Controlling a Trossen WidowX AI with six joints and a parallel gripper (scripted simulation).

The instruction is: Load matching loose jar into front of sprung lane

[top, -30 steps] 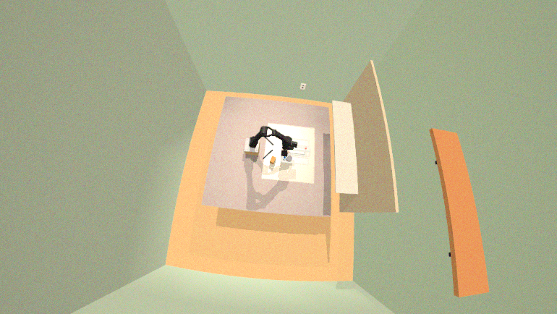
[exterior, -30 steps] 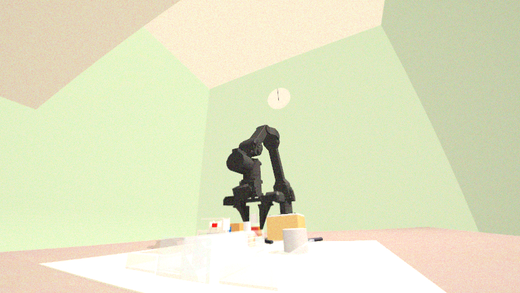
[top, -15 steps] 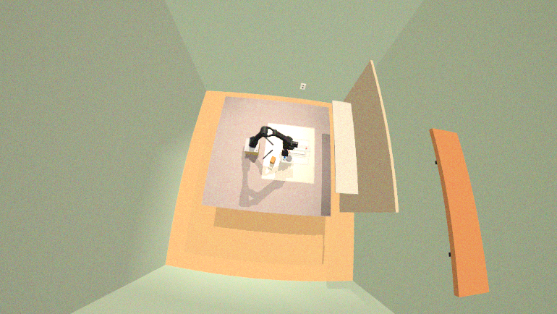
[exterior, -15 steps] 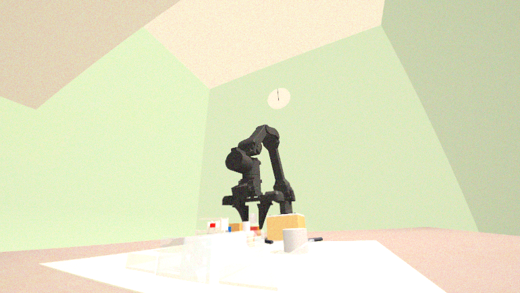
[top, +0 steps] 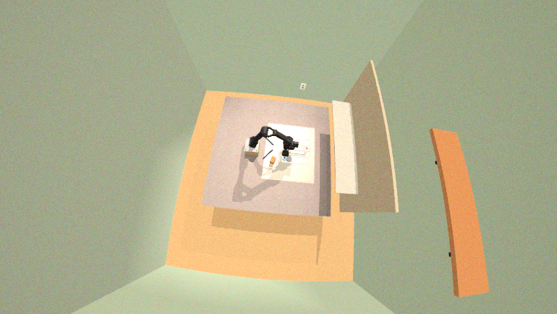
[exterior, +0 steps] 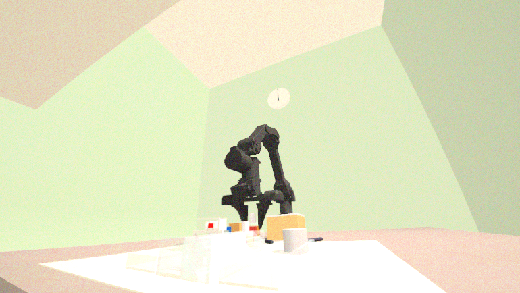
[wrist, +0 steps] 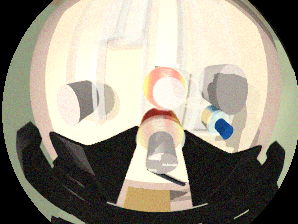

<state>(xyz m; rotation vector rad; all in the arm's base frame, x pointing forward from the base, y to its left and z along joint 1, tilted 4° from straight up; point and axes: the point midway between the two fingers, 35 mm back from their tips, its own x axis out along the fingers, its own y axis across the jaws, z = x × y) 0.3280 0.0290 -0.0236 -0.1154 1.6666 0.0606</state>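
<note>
The clear sprung lane is 150 mm ahead of my gripper tip, 40 mm to the left of it and 40 mm below it. Round my gripper tip: red mark: 220 mm ahead, 60 mm to the left, 20 mm above; white pusher plate: 150 mm ahead, 50 mm to the left, 10 mm below.
</note>
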